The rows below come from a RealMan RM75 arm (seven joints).
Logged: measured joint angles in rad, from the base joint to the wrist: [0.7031 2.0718 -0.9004 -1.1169 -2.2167 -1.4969 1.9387]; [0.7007 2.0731 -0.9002 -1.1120 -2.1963 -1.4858 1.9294]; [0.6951 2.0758 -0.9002 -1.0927 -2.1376 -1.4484 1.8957]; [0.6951 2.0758 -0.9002 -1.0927 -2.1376 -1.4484 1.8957]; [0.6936 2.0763 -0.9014 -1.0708 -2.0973 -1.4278 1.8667]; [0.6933 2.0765 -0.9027 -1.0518 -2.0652 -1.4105 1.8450]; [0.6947 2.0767 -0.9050 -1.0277 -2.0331 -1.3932 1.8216]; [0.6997 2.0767 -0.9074 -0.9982 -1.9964 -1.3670 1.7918]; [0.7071 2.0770 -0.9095 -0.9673 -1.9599 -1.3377 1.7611]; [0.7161 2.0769 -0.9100 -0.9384 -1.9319 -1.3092 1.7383]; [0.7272 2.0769 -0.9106 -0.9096 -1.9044 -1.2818 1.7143]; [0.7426 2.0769 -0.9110 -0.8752 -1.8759 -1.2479 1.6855]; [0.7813 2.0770 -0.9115 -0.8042 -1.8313 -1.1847 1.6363]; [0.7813 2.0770 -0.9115 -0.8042 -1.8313 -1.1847 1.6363]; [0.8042 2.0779 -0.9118 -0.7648 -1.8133 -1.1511 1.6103]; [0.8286 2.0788 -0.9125 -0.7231 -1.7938 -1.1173 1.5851]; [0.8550 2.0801 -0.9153 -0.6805 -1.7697 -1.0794 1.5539]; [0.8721 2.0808 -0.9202 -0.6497 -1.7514 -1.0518 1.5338]
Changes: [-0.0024 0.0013 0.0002 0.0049 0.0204 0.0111 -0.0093]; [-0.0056 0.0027 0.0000 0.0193 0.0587 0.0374 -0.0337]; [0.0000 0.0000 0.0000 0.0000 0.0000 0.0000 0.0000]; [-0.0015 0.0005 -0.0012 0.0219 0.0403 0.0206 -0.0290]; [-0.0003 0.0002 -0.0013 0.0190 0.0321 0.0173 -0.0217]; [0.0014 0.0002 -0.0023 0.0241 0.0321 0.0173 -0.0234]; [0.0050 0.0000 -0.0024 0.0295 0.0367 0.0262 -0.0298]; [0.0074 0.0003 -0.0021 0.0309 0.0365 0.0293 -0.0307]; [0.0090 -0.0001 -0.0005 0.0289 0.0280 0.0285 -0.0228]; [0.0111 0.0000 -0.0006 0.0288 0.0275 0.0274 -0.0240]; [0.0154 0.0000 -0.0004 0.0344 0.0285 0.0339 -0.0288]; [0.0387 0.0001 -0.0005 0.0710 0.0446 0.0632 -0.0492]; [0.0000 0.0000 0.0000 0.0000 0.0000 0.0000 0.0000]; [0.0229 0.0009 -0.0003 0.0394 0.0180 0.0336 -0.0260]; [0.0244 0.0009 -0.0007 0.0417 0.0195 0.0338 -0.0252]; [0.0264 0.0013 -0.0028 0.0426 0.0241 0.0379 -0.0312]; [0.0171 0.0007 -0.0049 0.0308 0.0183 0.0276 -0.0201]
